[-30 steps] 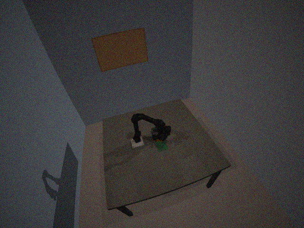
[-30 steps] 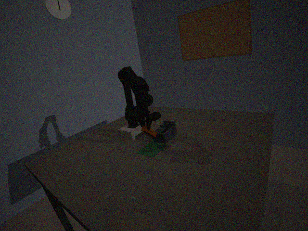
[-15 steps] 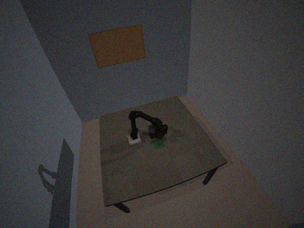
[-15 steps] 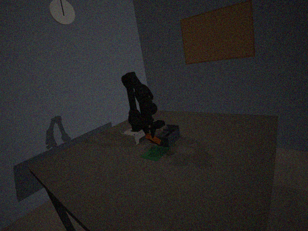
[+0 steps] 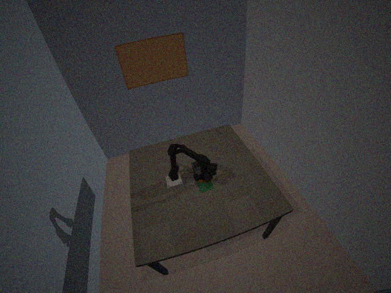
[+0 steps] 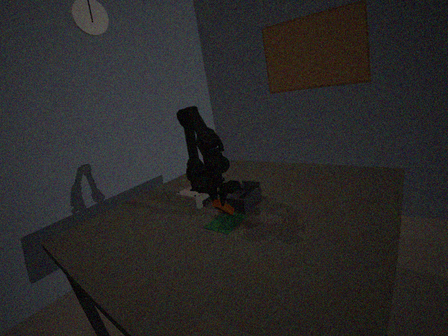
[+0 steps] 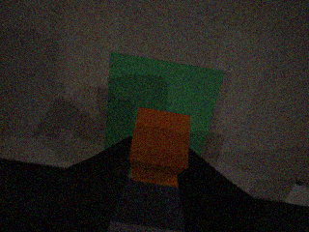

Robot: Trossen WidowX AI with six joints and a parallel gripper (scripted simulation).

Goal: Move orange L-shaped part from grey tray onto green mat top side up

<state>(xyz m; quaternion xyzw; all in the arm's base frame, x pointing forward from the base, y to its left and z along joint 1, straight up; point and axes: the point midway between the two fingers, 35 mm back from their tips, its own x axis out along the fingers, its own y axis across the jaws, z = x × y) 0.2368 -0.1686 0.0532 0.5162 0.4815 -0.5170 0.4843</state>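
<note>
Right now my gripper tip is 3 cm to the right of the orange L-shaped part, 3 cm above it and 1 cm past it. From my gripper tip the other things lie so: green mat 10 cm below, 2 cm to the left.
</note>
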